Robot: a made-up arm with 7 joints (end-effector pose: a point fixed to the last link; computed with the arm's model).
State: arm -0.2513 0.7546 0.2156 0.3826 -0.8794 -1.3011 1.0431
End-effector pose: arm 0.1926 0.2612 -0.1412 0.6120 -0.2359 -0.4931 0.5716
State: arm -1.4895 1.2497 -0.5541 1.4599 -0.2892 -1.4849 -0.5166
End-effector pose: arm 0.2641 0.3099 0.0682 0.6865 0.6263 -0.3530 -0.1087
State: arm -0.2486 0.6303 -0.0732 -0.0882 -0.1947 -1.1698 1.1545
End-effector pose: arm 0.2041 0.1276 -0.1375 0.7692 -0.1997 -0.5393 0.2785
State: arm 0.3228 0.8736 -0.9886 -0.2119 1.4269 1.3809 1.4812
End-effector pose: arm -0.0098 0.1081 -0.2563 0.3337 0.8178 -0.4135 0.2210
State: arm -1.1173 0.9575 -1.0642 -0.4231 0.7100 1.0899 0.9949
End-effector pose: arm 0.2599 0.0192 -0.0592 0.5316 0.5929 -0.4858 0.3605
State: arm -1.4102 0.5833 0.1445 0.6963 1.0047 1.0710 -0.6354
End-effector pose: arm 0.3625 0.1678 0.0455 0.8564 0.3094 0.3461 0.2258
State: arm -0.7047 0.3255 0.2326 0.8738 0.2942 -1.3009 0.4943
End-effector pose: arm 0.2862 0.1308 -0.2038 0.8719 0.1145 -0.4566 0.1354
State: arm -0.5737 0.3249 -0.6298 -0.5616 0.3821 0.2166 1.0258
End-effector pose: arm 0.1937 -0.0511 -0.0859 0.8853 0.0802 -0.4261 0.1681
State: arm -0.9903 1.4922 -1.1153 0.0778 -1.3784 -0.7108 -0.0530
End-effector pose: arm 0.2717 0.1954 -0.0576 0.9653 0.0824 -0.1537 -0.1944
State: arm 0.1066 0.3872 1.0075 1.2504 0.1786 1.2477 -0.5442
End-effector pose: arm -0.1149 0.2249 -0.3224 0.2830 -0.4919 0.7631 0.3092
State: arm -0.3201 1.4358 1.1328 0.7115 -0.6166 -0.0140 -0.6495
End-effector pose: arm 0.0970 0.3981 0.1066 0.9230 0.2083 -0.2568 0.1970
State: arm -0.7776 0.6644 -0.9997 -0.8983 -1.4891 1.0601 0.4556
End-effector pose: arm 0.1067 -0.0372 -0.0957 0.6467 0.1476 0.3501 -0.6613
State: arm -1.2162 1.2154 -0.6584 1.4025 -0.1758 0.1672 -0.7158
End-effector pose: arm 0.2610 0.3608 -0.0291 0.8377 0.3113 0.4427 0.0725
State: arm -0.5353 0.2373 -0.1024 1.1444 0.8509 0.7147 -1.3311
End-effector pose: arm 0.1928 0.1290 -0.3406 0.4486 0.0544 0.8162 -0.3600
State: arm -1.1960 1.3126 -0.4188 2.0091 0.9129 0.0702 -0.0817
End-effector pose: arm 0.1287 0.4078 -0.0485 0.4349 0.5535 0.6603 0.2617
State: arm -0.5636 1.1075 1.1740 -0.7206 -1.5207 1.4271 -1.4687
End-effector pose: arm 0.0960 0.1829 0.0992 0.6241 0.1419 0.0411 -0.7672
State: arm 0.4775 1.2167 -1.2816 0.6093 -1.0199 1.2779 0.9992
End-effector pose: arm -0.1859 0.2934 -0.1810 0.1367 -0.6352 -0.7602 0.0044
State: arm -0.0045 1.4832 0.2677 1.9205 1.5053 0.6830 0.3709
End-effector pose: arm -0.0650 0.4229 -0.0055 0.2581 -0.6682 -0.6832 -0.1419
